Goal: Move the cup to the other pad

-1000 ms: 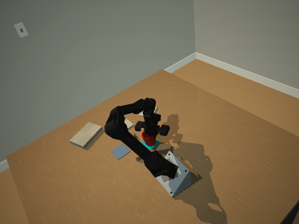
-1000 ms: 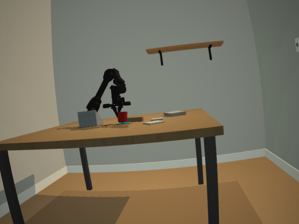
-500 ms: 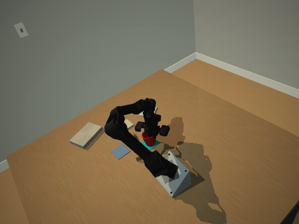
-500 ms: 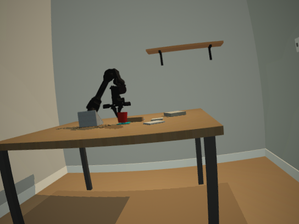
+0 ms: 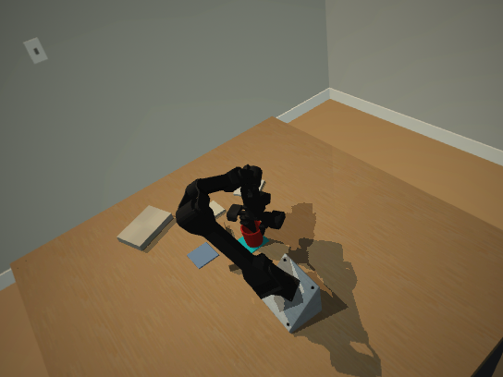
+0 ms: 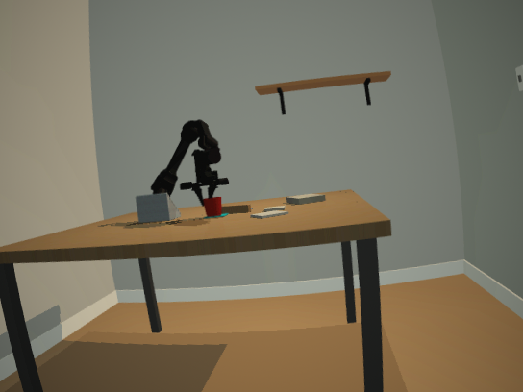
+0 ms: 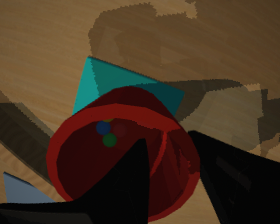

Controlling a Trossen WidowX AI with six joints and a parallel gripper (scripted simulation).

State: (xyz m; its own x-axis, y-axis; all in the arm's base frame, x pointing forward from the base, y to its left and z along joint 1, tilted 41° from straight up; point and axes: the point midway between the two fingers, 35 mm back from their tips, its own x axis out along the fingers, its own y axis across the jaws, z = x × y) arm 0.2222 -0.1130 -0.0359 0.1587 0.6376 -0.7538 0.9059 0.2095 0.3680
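Now: gripper tip 2 cm short of the red cup, 1 cm to the right of it and 1 cm above it. From my gripper tip the other things lie so: teal pad (6 cm below, 3 cm ahead, 1 cm to the left); brown block (9 cm to the left, 8 cm ahead, 4 cm below); green marble (4 cm ahead, 3 cm to the left, 3 cm below).
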